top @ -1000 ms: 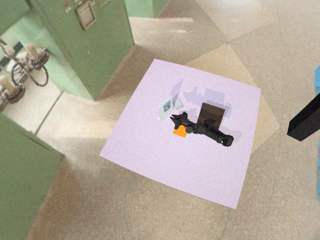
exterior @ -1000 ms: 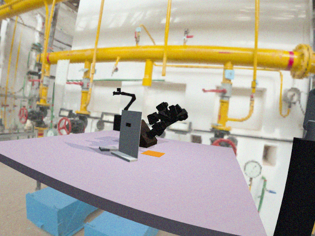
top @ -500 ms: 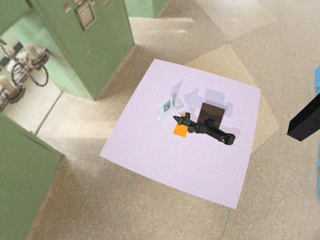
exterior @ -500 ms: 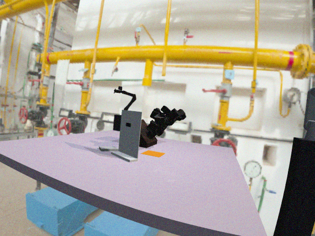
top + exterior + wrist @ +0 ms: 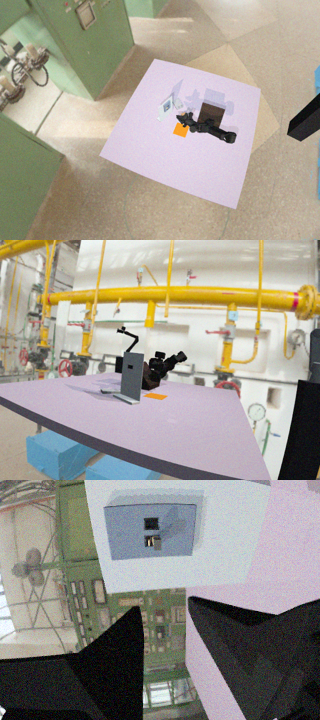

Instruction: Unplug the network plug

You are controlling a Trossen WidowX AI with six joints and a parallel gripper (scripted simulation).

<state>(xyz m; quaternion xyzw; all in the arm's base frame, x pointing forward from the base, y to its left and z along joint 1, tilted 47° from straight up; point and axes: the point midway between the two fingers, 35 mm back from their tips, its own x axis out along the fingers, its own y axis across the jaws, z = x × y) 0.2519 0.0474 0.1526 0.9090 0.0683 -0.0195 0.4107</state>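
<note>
Now: the network plug 12 cm ahead of my gripper tip and 4 cm to the right of it. From my gripper tip the other things lie so: grey flat piece: 10 cm ahead, 21 cm to the right, 17 cm below; then orange marked square: 6 cm behind, 2 cm to the left, 18 cm below; then grey upright panel: 14 cm ahead, 5 cm to the right, 7 cm below.
</note>
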